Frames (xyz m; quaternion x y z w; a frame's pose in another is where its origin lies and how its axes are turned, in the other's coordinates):
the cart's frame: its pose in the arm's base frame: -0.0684 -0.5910 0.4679 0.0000 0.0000 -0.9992 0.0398
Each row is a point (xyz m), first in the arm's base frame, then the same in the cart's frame.
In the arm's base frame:
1: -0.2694 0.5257 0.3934
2: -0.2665 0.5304 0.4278
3: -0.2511 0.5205 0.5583
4: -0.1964 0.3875 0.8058
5: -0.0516 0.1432 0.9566
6: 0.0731 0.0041 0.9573
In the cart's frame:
1: 0.1115 -1.1291 -0.0745
2: 0.1083 -1.1336 -0.0401
3: 0.0937 -1.1225 0.0904
4: 0.0498 -0.9856 0.3379
5: -0.0751 -0.7305 0.4887
6: -0.1884 -0.5820 0.4894

